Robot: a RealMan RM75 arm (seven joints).
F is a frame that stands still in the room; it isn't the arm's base.
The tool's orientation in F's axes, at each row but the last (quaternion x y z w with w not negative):
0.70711 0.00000 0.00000 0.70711
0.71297 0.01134 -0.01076 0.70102
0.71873 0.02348 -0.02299 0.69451
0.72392 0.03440 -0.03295 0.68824
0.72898 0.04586 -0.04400 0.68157
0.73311 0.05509 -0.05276 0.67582
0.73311 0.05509 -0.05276 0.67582
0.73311 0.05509 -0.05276 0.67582
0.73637 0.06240 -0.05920 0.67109
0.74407 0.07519 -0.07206 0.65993
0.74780 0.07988 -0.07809 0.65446
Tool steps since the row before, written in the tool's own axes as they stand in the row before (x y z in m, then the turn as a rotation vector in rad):
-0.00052 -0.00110 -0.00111 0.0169 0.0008 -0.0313
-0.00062 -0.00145 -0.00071 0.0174 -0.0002 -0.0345
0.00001 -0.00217 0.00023 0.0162 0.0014 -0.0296
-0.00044 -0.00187 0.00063 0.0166 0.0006 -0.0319
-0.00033 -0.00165 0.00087 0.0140 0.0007 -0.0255
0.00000 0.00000 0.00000 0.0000 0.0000 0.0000
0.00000 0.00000 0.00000 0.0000 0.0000 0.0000
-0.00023 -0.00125 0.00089 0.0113 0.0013 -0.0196
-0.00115 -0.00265 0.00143 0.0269 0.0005 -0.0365
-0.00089 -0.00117 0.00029 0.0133 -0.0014 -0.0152
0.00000 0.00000 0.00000 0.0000 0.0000 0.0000
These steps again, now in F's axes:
-0.00052 0.00111 -0.00110 0.0169 0.0313 0.0008
-0.00067 0.00073 -0.00142 0.0174 0.0345 -0.0002
-0.00013 -0.00016 -0.00217 0.0163 0.0296 0.0013
-0.00062 -0.00054 -0.00185 0.0166 0.0319 0.0006
-0.00054 -0.00076 -0.00165 0.0140 0.0255 0.0006
0.00000 0.00000 0.00000 0.0000 0.0000 0.0000
0.00000 0.00000 0.00000 0.0000 0.0000 0.0000
-0.00042 -0.00079 -0.00127 0.0114 0.0195 0.0012
-0.00159 -0.00120 -0.00253 0.0267 0.0366 -0.0007
-0.00112 -0.00017 -0.00099 0.0128 0.0155 -0.0023
0.00000 0.00000 0.00000 0.0000 0.0000 0.0000

